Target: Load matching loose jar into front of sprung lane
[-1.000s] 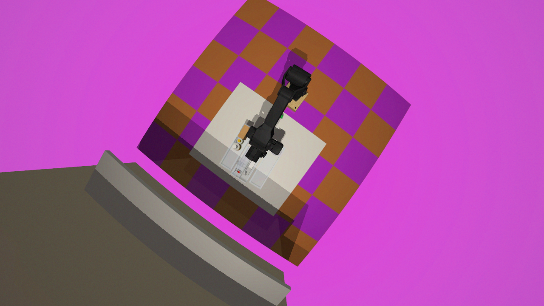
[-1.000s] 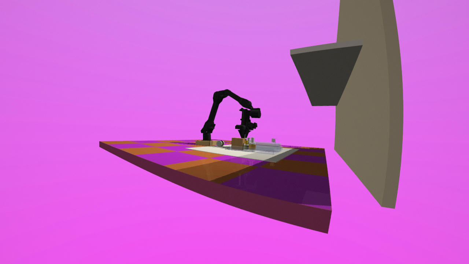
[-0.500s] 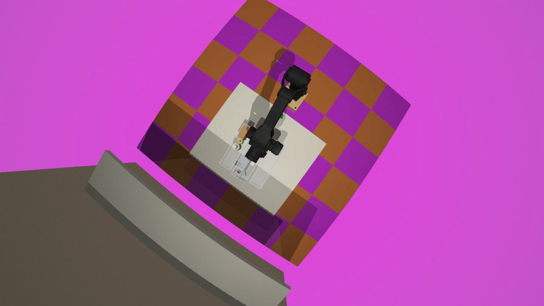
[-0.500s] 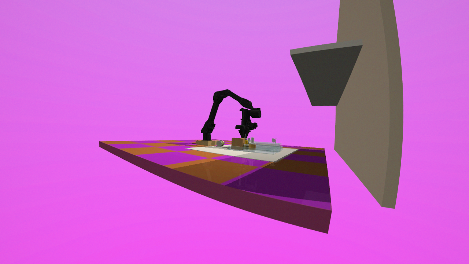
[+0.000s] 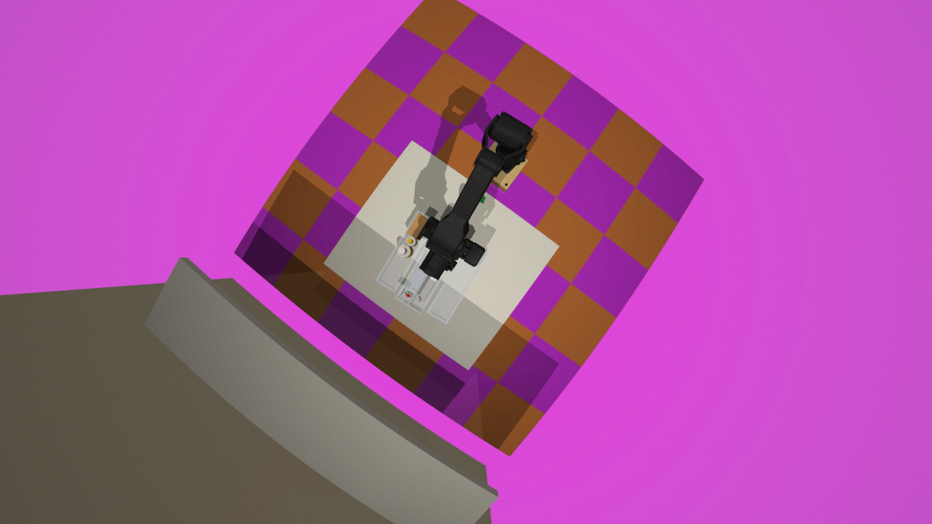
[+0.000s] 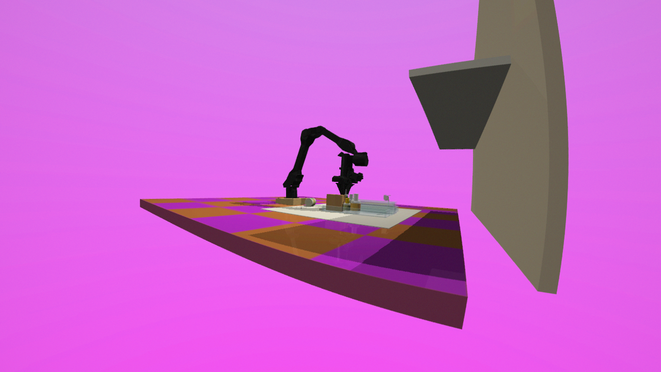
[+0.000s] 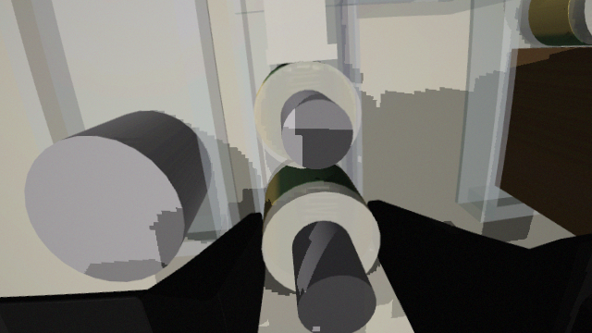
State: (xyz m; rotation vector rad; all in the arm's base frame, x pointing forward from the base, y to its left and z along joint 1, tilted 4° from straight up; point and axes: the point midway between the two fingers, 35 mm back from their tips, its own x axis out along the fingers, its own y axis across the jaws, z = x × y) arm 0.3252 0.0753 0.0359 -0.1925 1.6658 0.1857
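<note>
My gripper tip is now 5 cm short of the brown box, 12 cm to the left of it and 2 cm above it. Round my gripper tip: clear lane rack (14 cm ahead, 1 cm to the left, 4 cm below).
</note>
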